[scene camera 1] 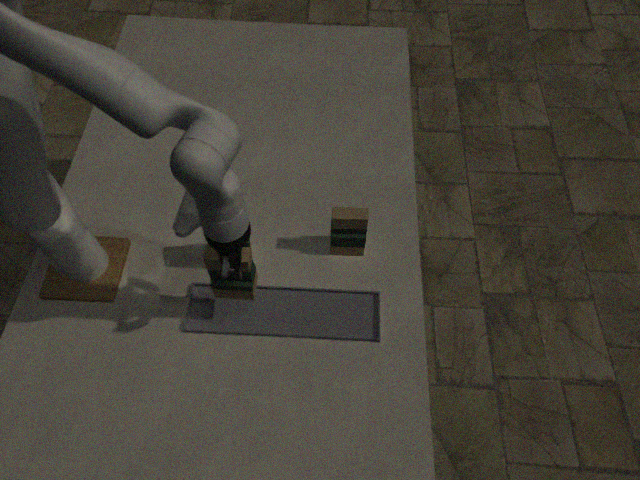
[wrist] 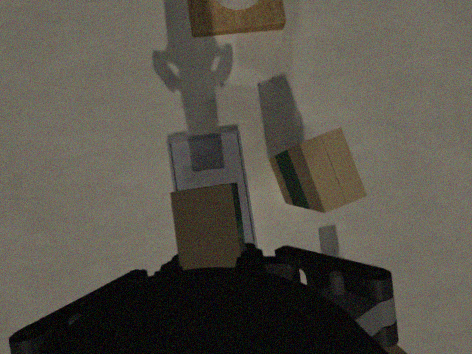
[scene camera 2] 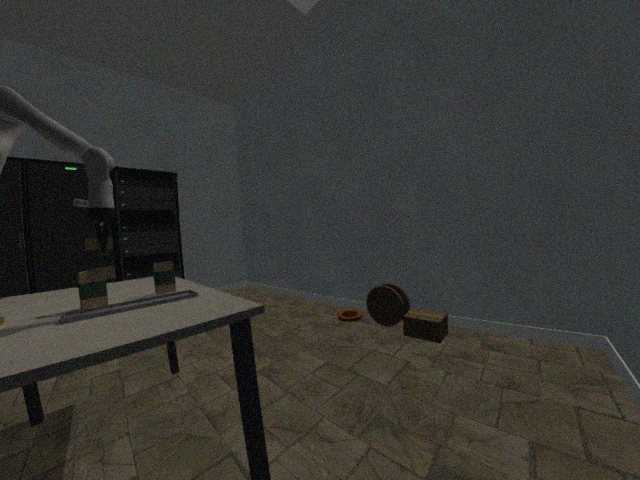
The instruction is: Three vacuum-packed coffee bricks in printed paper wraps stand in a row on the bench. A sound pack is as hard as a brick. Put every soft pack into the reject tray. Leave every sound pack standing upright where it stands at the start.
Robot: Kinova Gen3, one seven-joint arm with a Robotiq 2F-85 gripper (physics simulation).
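My gripper is shut on an upright coffee pack, tan with a green band. It holds the pack in the air above the left end of the grey-blue reject tray; the pack's shadow falls inside the tray. The left pack stands upright on the bench behind the tray, slightly turned; in scene camera 1 the gripper and held pack mostly hide it. The right pack stands upright behind the tray's right part. Softness cannot be seen.
The arm's base stands on an orange-brown plate left of the tray. The light bench top ends to the right of the right pack. Dark cabinets stand behind the bench. A wooden box lies on the floor.
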